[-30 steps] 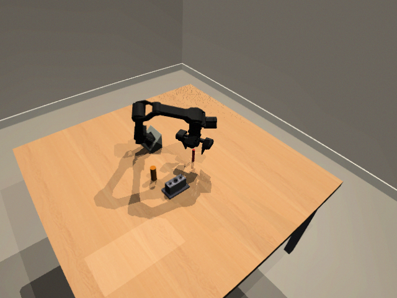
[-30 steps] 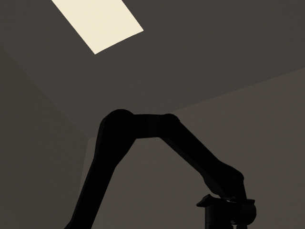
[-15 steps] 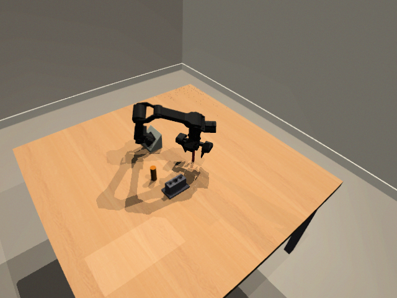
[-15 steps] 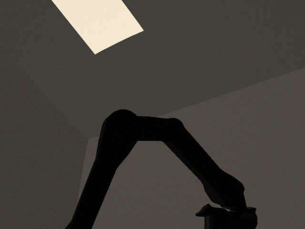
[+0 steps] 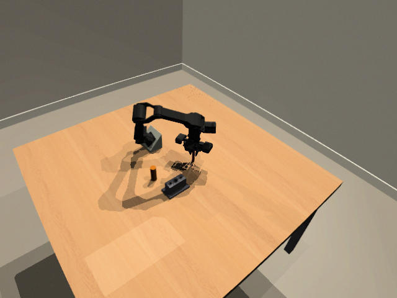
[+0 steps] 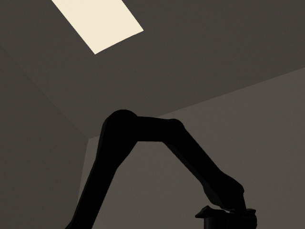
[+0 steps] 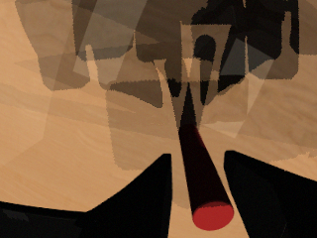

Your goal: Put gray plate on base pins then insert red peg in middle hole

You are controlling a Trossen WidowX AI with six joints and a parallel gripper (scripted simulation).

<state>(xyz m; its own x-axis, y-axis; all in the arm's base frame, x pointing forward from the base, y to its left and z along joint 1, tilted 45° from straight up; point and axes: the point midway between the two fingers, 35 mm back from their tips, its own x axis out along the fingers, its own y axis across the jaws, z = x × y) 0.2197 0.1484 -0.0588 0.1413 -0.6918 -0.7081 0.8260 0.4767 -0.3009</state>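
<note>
The gray plate is 120 mm ahead of my gripper tip and 170 mm to the right of it. The rest, counted from my gripper tip: orange cylinder: 20 mm ahead, 240 mm to the right; red peg: right at my gripper tip; dark base: 120 mm ahead, 170 mm to the right, 30 mm below.
</note>
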